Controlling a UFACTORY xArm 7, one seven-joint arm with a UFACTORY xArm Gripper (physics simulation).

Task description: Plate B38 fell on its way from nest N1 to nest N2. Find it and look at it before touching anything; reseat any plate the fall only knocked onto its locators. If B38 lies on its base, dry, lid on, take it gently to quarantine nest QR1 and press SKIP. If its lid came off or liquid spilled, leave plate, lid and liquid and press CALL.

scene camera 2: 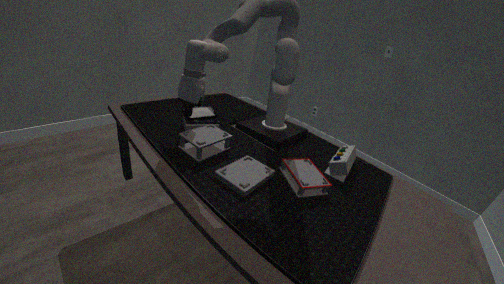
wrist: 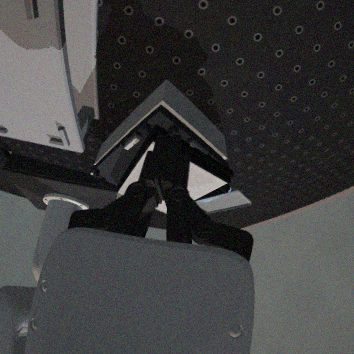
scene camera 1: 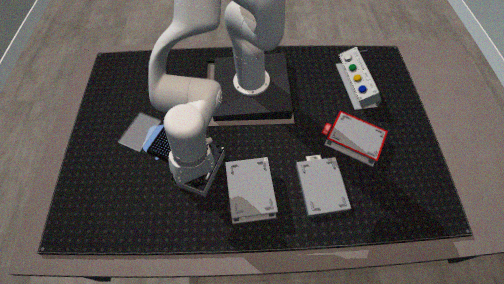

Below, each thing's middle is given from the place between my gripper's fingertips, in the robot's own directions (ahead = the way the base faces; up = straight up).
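The lid (scene camera 1: 138, 133) is 70 mm below my hand, and it's also 200 mm to the right of my hand and 220 mm behind it.
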